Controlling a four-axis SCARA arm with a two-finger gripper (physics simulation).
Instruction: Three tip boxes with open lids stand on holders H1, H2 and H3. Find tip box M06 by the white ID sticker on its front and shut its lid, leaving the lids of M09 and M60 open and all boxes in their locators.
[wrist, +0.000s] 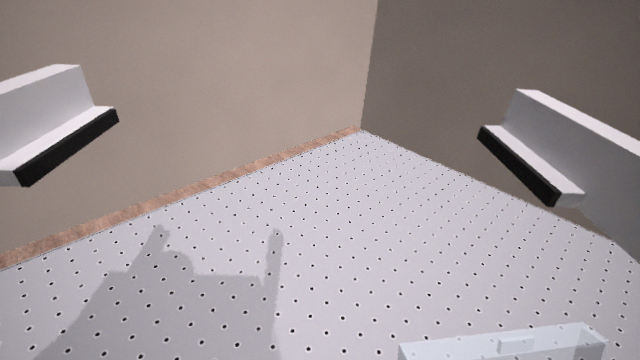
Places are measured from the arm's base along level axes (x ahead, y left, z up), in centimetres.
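Where they show: gripper, fingertip midpoint: (303, 102).
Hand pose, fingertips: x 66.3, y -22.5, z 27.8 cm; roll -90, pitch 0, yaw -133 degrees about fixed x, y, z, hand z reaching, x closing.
After its pixels a point has its place.
My gripper (303, 102) {z 27.8, x 66.3, y -22.5 cm} is open and empty, with one black-padded finger at the far left and the other at the far right of the wrist view. A clear raised lid (505, 345) {z 16.4, x 56.6, y -28.6 cm} shows in part at the bottom right edge, below and in front of the right finger. The rest of its tip box is cut off by the view's lower edge. No white ID sticker shows, so I cannot tell which box the lid belongs to. The other boxes and the holder labels do not show in the wrist view.
A light grey perforated table top (345, 250) {z 1.3, x 75.3, y -38.9 cm} spreads below, with a brown wooden edge (195, 190) {z 0.0, x 102.7, y -30.1 cm} along its left side. Its far corner lies near the view's centre. Plain walls (225, 75) rise behind it. The gripper's shadow (165, 295) {z 1.3, x 83.9, y -18.1 cm} falls at the lower left.
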